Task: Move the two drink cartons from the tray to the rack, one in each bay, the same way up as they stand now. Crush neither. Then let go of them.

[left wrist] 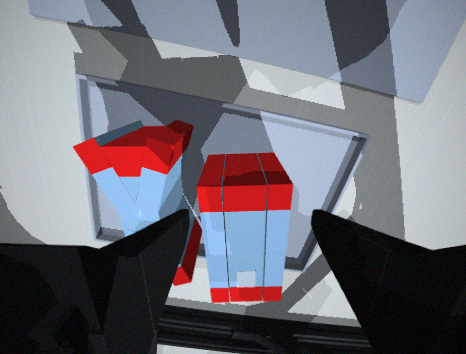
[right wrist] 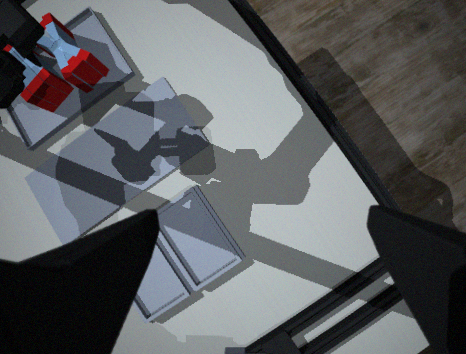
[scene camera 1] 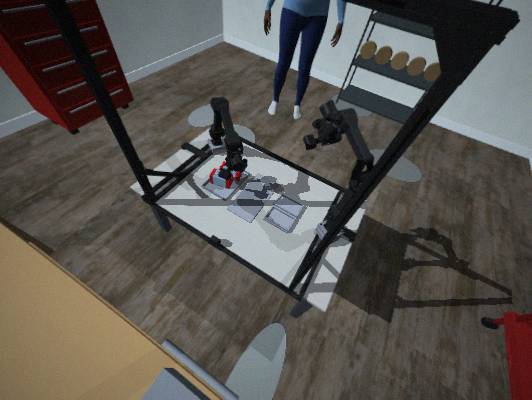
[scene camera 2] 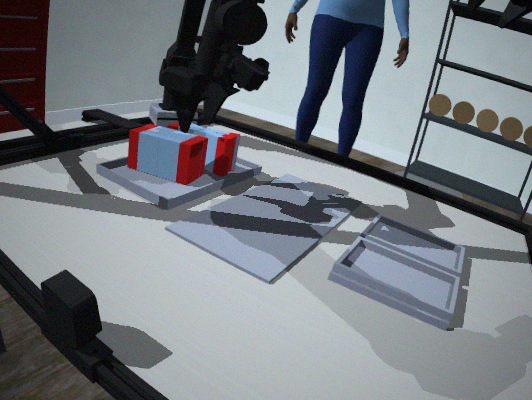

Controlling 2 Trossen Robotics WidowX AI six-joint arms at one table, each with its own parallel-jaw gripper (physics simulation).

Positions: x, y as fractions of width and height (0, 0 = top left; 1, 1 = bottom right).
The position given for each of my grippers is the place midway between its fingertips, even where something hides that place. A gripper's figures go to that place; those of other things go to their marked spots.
My left gripper (right wrist: 0.05, 0.23): 0.56 m from the lens. My right gripper (right wrist: 0.56, 0.62): 0.11 m from the lens. A flat grey mat (right wrist: 0.32, 0.38): 0.52 m from the lens.
